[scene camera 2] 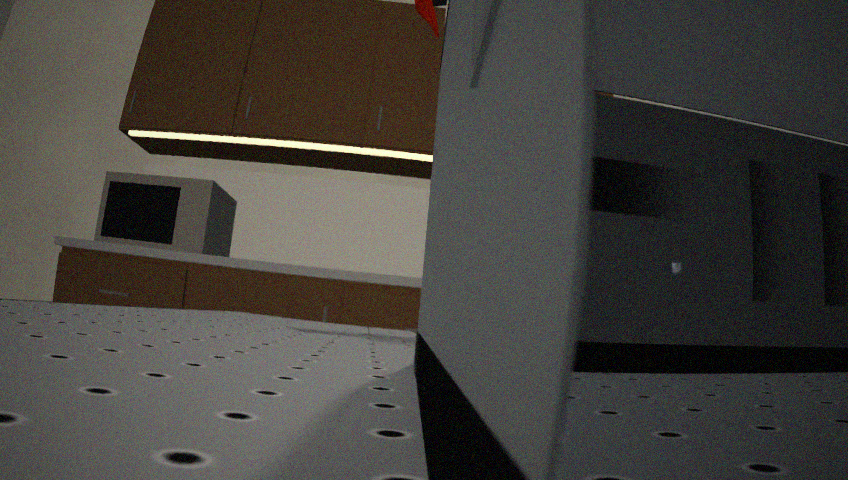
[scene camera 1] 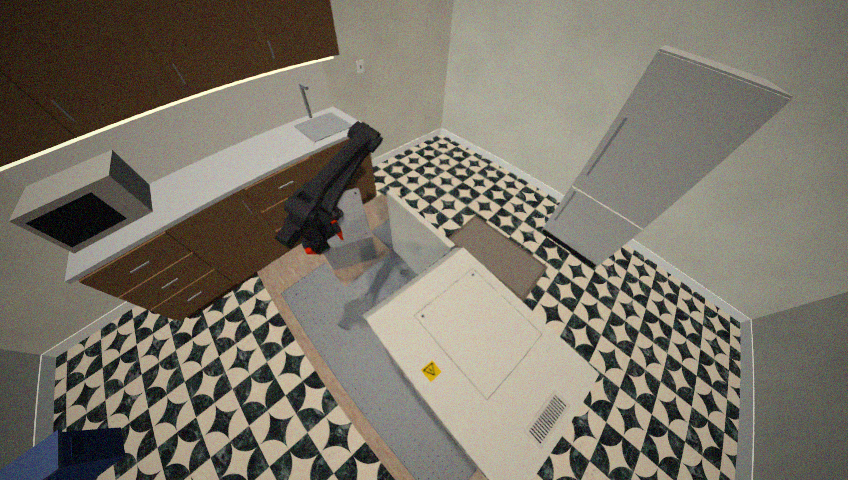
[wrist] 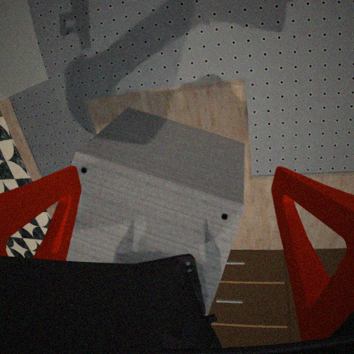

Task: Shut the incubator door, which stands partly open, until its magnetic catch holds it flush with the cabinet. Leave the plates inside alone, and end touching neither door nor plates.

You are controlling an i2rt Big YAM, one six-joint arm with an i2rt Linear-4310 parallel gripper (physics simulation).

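Where they show: gripper, fingertip midpoint: (scene camera 1: 331, 246); arm's base, link origin: (scene camera 1: 329, 216).
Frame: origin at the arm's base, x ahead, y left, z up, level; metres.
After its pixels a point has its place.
Note:
The incubator cabinet (scene camera 1: 476, 380) {y -0.276, x 0.822, z 0.267 m} is a cream box on the perforated mat. Its pale door (scene camera 1: 416, 221) {y 0.048, x 0.460, z 0.217 m} stands wide open from the cabinet's upper corner, pointing towards the arm's side; part of it shows at the top left of the wrist view (wrist: 17, 50). In scene camera 2 a large grey upright panel (scene camera 2: 505, 178) is seen close up; I cannot tell whether it is door or cabinet. My gripper (scene camera 1: 326, 242) {y -0.146, x 0.213, z 0.101 m} (wrist: 175, 177) is open and empty, its red fingers wide apart, above a grey metal block and apart from the door. One red fingertip shows in scene camera 2. No plates are visible.
The grey metal block (scene camera 1: 351, 220) {y 0.056, x 0.086, z -0.029 m} (wrist: 160, 200) with dark bolt holes lies under the gripper. The perforated mat (scene camera 1: 357, 362) {y -0.402, x 0.458, z -0.283 m} (wrist: 300, 100) runs beside the cabinet. A counter (scene camera 1: 226, 178) with a microwave (scene camera 1: 74, 208) (scene camera 2: 139, 211) stands behind the arm, and a fridge (scene camera 1: 672, 136) at the right.

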